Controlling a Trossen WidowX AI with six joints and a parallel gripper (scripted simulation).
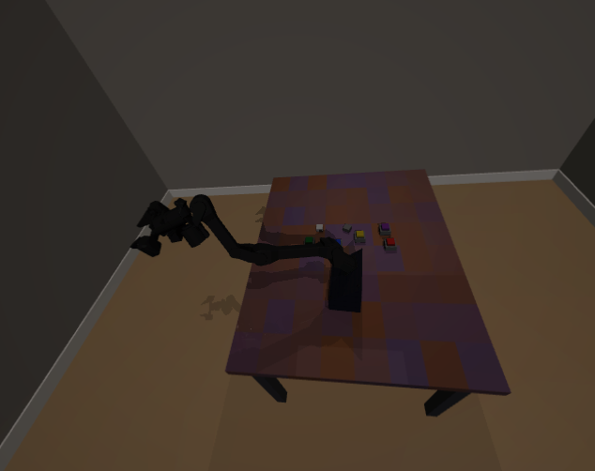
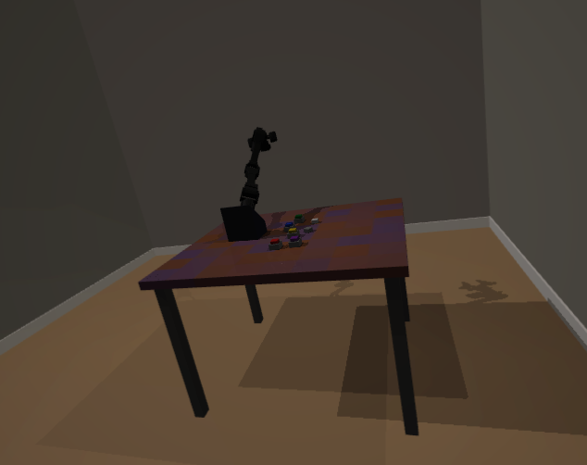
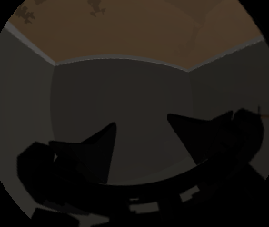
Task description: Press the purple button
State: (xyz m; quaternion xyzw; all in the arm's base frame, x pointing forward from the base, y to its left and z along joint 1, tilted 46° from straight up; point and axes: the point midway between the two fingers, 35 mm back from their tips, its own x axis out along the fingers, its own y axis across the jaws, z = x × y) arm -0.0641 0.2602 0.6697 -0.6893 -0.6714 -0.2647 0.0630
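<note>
My gripper tip is now 890 mm to the left of the purple button, 400 mm above it and 280 mm short of it. Round my gripper tip: grey block (710 mm to the right, 420 mm below, 320 mm ahead); then white block (580 mm to the right, 420 mm below, 340 mm ahead); then green button (530 mm to the right, 400 mm below, 240 mm ahead).
</note>
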